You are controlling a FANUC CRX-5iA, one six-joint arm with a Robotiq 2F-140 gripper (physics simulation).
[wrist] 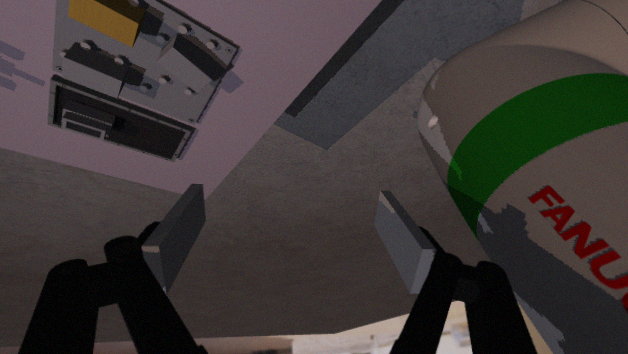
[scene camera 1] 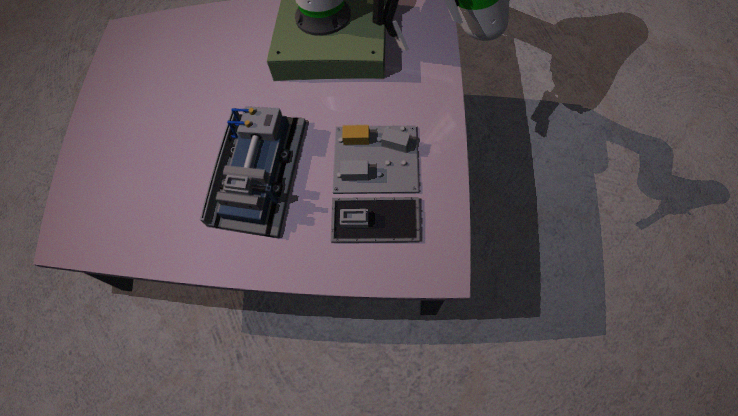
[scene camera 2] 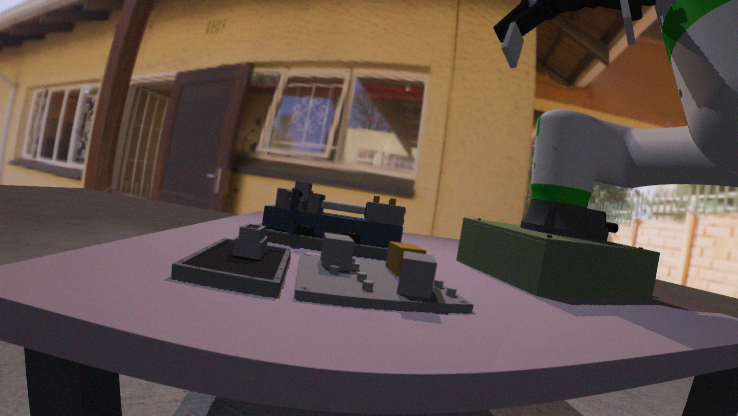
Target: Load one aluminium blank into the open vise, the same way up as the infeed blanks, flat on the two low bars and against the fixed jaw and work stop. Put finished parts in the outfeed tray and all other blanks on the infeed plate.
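Seen in the pictures: gripper, fingertip midpoint: (wrist: 293, 205) (scene camera 1: 431, 34) (scene camera 2: 564, 45); arm's base, link origin: (scene camera 1: 322, 16) (scene camera 2: 554, 232).
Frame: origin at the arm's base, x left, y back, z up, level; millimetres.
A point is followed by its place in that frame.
My gripper (scene camera 2: 571, 38) {x 296, y -208, z 200 mm} (wrist: 293, 205) {x 296, y -208, z 200 mm} is open and empty, high above the table's base side. The vise (scene camera 1: 250, 155) {x -77, y -434, z -5 mm} (scene camera 2: 330, 222) {x -25, y -442, z -43 mm} holds a finished part (scene camera 1: 235, 188) {x -83, y -525, z 17 mm} with a pocket on top between its jaws; jaw contact is unclear. Another finished part (scene camera 1: 354, 223) {x 174, y -540, z -64 mm} (scene camera 2: 249, 249) {x 200, y -518, z -75 mm} stands, pocket up, at the left of the outfeed tray (scene camera 1: 376, 241) {x 225, y -568, z -81 mm} (scene camera 2: 227, 283) {x 309, y -501, z -87 mm} (wrist: 120, 144) {x 224, y -563, z -79 mm}. On the infeed plate (scene camera 1: 397, 178) {x 250, y -416, z -83 mm} (scene camera 2: 330, 289) {x 279, y -412, z -83 mm} (wrist: 170, 102) {x 249, y -420, z -83 mm} are a straight grey blank (scene camera 1: 354, 168) {x 155, y -420, z -47 mm} (scene camera 2: 336, 250) {x 184, y -416, z -60 mm} (wrist: 87, 72) {x 147, y -410, z -47 mm}, a skewed grey blank (scene camera 1: 395, 138) {x 235, y -334, z -47 mm} (scene camera 2: 417, 273) {x 264, y -333, z -60 mm} (wrist: 185, 65) {x 230, y -320, z -47 mm} and an orange block (scene camera 1: 355, 134) {x 143, y -335, z -47 mm} (scene camera 2: 396, 258) {x 163, y -341, z -63 mm} (wrist: 105, 20) {x 143, y -326, z -47 mm}.
The green robot base (scene camera 1: 325, 69) {x 35, y -155, z -46 mm} (scene camera 2: 501, 263) {x 74, y -150, z -64 mm} stands at the table's back. Several small round pins stick up from the infeed plate. Blue lines with brass fittings (scene camera 1: 248, 123) {x -96, y -365, z 18 mm} stand at the vise's rear end. The arm's white and green link (wrist: 540, 110) {x 326, y -56, z 207 mm} is close beside the gripper.
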